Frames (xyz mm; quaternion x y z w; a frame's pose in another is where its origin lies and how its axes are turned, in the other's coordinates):
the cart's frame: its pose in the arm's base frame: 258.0 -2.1 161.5 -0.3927 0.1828 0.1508 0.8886
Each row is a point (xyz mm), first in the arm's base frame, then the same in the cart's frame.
Working: the arm's base frame: its pose in the cart's frame: -157.2 211.4 -152.6 0.3927 -0.1828 -0.1508 0.8886

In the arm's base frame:
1: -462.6 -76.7 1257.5
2: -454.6 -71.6 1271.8
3: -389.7 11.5 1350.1
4: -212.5 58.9 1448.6
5: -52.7 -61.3 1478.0
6: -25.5 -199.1 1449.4
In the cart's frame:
1: -1134.8 -456.1 479.8
2: -1133.4 -465.3 494.2
3: -1100.2 -488.6 619.1
4: -980.7 -594.3 752.9
5: -866.8 -756.6 713.7
6: -847.1 -838.4 597.7

